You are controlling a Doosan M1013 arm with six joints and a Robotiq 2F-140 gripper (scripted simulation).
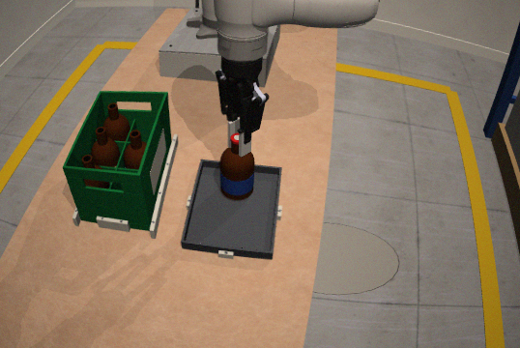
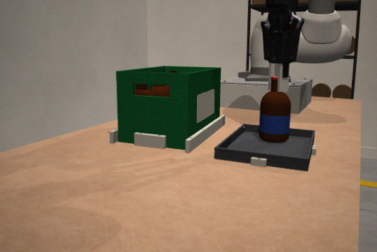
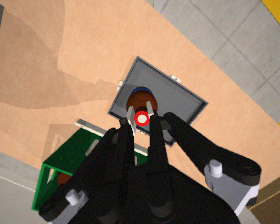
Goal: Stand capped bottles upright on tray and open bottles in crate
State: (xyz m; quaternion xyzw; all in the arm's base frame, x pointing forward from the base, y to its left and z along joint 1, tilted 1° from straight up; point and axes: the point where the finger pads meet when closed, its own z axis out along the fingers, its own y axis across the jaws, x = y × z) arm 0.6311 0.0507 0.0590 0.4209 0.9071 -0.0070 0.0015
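Now: the bottle 8 cm below my hand. From my hand the other things lie so: crate 2 cm behind, 27 cm to the right, 8 cm below; then dark grey tray 6 cm ahead, 1 cm to the right, 15 cm below.
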